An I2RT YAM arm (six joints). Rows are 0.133 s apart.
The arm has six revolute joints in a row. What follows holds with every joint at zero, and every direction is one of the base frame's. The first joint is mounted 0.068 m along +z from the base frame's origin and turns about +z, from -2.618 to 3.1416 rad. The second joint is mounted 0.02 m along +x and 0.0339 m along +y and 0.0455 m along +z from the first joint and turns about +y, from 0 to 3.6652 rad. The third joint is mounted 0.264 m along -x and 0.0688 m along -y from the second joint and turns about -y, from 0 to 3.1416 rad. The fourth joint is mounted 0.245 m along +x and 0.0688 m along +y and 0.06 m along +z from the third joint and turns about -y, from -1.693 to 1.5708 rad. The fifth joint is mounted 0.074 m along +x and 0.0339 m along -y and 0.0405 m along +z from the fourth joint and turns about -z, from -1.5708 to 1.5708 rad. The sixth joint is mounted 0.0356 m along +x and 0.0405 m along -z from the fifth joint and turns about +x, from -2.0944 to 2.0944 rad. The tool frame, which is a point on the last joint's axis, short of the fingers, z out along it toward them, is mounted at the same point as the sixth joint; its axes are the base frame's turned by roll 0, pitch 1.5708 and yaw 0 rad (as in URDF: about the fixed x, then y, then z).
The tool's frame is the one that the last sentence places.
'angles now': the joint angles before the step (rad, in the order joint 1, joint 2, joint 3, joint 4, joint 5, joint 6). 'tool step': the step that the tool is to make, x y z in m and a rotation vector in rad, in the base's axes. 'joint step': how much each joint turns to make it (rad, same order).
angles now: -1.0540, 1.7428, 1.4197, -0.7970, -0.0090, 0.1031
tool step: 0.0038, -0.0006, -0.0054, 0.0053, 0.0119, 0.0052
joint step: 0.0090, 0.0148, -0.0020, 0.0062, 0.0086, 0.0002
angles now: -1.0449, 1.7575, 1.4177, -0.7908, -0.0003, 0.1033
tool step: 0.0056, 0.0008, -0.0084, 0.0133, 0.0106, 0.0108
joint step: 0.0146, 0.0177, -0.0091, 0.0100, 0.0037, 0.0024
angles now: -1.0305, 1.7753, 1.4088, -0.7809, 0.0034, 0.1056
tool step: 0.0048, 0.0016, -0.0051, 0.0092, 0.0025, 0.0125
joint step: 0.0131, 0.0101, -0.0065, 0.0074, -0.0022, 0.0017
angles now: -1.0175, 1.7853, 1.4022, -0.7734, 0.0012, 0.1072
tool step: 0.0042, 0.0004, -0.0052, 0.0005, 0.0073, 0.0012
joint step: 0.0111, 0.0116, -0.0058, 0.0131, 0.0094, 0.0067
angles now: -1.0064, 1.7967, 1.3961, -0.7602, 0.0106, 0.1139
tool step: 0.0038, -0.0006, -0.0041, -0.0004, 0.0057, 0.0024
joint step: 0.0084, 0.0131, 0.0003, 0.0100, 0.0070, 0.0035
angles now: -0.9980, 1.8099, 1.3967, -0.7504, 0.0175, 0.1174
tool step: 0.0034, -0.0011, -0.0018, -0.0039, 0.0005, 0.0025
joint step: 0.0064, 0.0105, 0.0055, 0.0080, 0.0039, 0.0025
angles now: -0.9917, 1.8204, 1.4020, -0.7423, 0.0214, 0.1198
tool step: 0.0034, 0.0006, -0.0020, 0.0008, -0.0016, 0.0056
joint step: 0.0083, 0.0064, 0.0000, 0.0065, -0.0005, 0.0032
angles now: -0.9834, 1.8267, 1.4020, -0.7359, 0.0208, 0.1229
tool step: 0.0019, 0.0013, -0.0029, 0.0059, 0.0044, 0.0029
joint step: 0.0062, 0.0045, -0.0047, 0.0018, 0.0017, 0.0029
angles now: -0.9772, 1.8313, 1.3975, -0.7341, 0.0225, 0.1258
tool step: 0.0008, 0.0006, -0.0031, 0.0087, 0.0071, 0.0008
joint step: 0.0028, 0.0060, -0.0030, -0.0023, 0.0017, 0.0015
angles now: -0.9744, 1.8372, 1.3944, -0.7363, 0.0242, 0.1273
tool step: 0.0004, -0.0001, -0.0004, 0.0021, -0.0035, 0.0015
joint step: 0.0003, 0.0014, 0.0001, 0.0015, -0.0042, 0.0005
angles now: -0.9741, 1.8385, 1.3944, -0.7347, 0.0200, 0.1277
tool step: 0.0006, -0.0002, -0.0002, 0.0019, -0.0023, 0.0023
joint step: 0.0007, 0.0021, 0.0020, -0.0001, -0.0034, -0.0003
